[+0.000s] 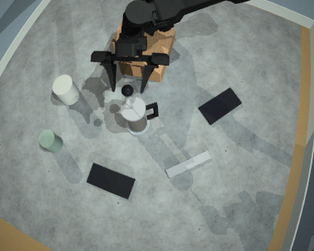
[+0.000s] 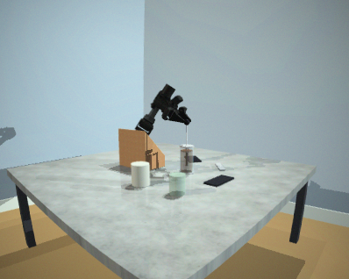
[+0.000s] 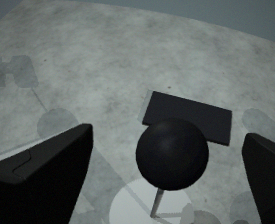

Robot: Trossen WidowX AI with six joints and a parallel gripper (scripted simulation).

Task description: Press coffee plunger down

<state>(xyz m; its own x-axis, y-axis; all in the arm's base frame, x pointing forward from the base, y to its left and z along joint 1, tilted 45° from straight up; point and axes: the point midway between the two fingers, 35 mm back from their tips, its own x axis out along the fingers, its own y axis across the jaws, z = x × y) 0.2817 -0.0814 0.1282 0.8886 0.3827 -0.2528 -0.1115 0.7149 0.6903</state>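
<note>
Right now my gripper tip is 10 mm past the coffee press, 10 mm to the right of it and 130 mm above it. The rest, counted from my gripper tip: green cylinder (130 mm ahead, 280 mm to the right, 220 mm below); then cream cylinder (60 mm behind, 280 mm to the right, 210 mm below).
</note>
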